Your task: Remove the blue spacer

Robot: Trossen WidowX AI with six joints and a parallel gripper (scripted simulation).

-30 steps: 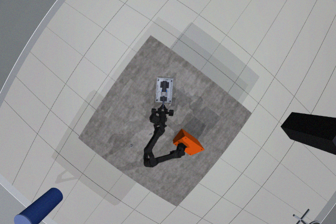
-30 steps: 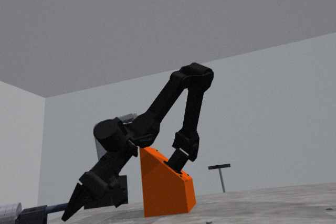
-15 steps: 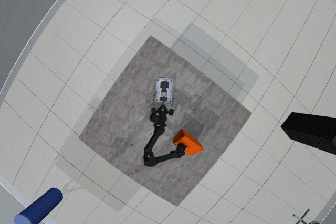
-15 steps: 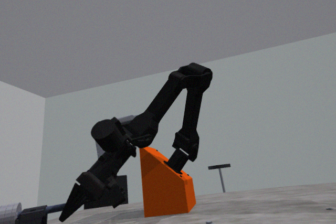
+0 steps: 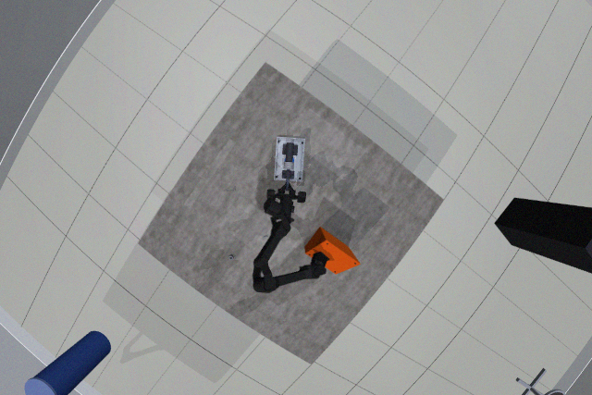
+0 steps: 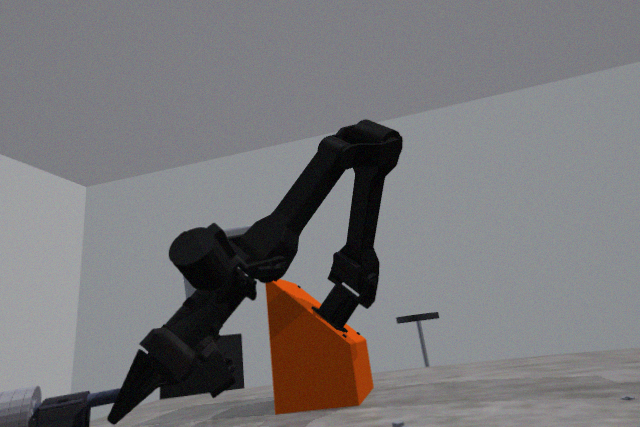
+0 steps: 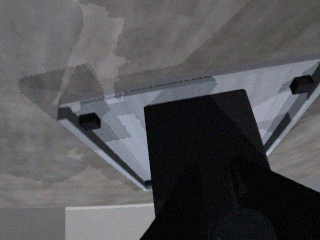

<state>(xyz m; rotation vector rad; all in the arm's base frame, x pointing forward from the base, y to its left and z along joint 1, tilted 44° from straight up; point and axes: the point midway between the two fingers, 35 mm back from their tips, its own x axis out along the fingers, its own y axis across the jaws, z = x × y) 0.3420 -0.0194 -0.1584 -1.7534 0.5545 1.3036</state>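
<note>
The thin shaft is 3 cm to the right of my gripper tip, 3 cm ahead of it and 2 cm above it. Also, from my gripper tip: blue spacer 9 cm to the right, 8 cm ahead, 5 cm below; silver ring 6 cm to the right, 6 cm ahead, 2 cm above.
</note>
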